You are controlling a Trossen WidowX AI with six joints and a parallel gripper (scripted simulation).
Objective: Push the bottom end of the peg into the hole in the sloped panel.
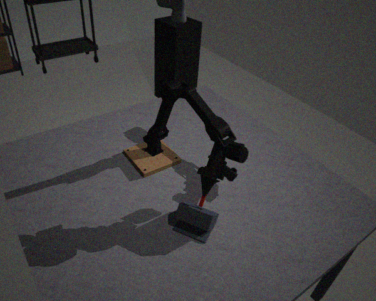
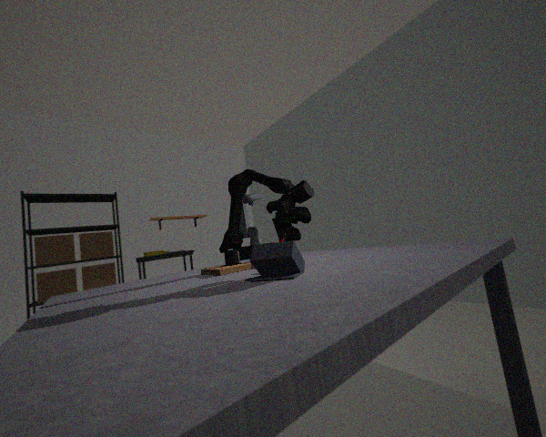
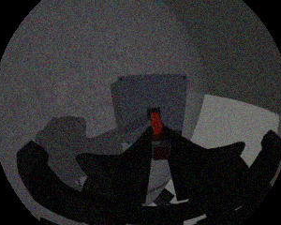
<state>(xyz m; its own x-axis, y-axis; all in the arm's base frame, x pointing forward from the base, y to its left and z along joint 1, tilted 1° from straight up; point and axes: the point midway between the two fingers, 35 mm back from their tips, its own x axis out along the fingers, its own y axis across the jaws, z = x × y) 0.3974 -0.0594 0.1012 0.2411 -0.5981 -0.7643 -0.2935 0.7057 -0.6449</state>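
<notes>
Right now my gripper tip is 2 cm short of the dark sloped panel, 5 cm to the left of it and 6 cm above it. Round my gripper tip: red peg (1 cm to the left, 1 cm above).
</notes>
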